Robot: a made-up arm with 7 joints. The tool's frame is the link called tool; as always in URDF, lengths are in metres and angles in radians.
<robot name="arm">
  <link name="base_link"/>
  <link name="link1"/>
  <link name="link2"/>
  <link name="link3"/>
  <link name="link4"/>
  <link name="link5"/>
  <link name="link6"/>
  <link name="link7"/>
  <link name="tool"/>
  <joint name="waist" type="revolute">
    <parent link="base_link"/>
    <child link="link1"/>
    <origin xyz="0 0 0" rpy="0 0 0"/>
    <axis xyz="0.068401 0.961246 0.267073"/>
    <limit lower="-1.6" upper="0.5"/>
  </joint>
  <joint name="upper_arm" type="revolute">
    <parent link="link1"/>
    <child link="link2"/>
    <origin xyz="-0.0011 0.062 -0.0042" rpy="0 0 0"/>
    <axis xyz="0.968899 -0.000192 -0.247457"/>
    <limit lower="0" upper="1.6"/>
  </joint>
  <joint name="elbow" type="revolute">
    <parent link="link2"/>
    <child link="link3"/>
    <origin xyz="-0.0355 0.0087 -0.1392" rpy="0 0 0"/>
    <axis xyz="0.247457 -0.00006 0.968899"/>
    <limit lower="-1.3" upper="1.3"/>
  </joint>
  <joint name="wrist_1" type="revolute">
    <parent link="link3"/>
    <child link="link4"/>
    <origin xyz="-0.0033 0 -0.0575" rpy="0 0 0"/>
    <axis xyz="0.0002 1 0.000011"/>
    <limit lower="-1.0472" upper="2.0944"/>
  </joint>
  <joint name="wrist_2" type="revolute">
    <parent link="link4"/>
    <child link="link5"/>
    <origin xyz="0.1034 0.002 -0.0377" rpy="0 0 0"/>
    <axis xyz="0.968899 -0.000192 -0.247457"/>
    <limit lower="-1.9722" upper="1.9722"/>
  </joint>
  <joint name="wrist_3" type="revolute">
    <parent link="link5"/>
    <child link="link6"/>
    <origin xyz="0.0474 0 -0.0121" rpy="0 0 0"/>
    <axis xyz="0.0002 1 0.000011"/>
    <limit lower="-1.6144" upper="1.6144"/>
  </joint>
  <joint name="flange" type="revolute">
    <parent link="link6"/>
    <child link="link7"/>
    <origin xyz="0.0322 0 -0.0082" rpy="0 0 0"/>
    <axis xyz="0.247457 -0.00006 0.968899"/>
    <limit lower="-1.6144" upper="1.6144"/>
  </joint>
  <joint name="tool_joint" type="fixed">
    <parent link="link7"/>
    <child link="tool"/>
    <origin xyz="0 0 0" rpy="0 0.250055 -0.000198"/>
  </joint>
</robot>
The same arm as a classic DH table. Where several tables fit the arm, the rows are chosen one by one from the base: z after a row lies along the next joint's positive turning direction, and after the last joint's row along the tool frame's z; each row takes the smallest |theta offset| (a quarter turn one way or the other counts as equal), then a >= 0, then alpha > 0; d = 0 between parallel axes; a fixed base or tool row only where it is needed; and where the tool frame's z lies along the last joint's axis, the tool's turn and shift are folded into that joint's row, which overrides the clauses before.
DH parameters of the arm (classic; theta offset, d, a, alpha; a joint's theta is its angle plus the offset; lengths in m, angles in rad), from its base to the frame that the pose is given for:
base (fixed): -0.071 0 0 -1.3004
waist: -1.3111 0.0584 -0.0213 -1.5708
upper_arm: 1.2915 0 -0.0087 1.5708
elbow: 1.5708 -0.2002 0.011 -1.5708
wrist_1: 1.5708 0.002 0.0109 1.5708
wrist_2: 0 0.1584 0 -1.5708
wrist_3: -1.5708 0 0.0332 1.5708
flange: 0 0 0 0
Joint limits (rad, base to tool): -1.6..0.5 0..1.6 -1.3..1.3 -1.0472..2.0944 -1.9722..1.9722 -1.6144..1.6144 -1.6144..1.6144

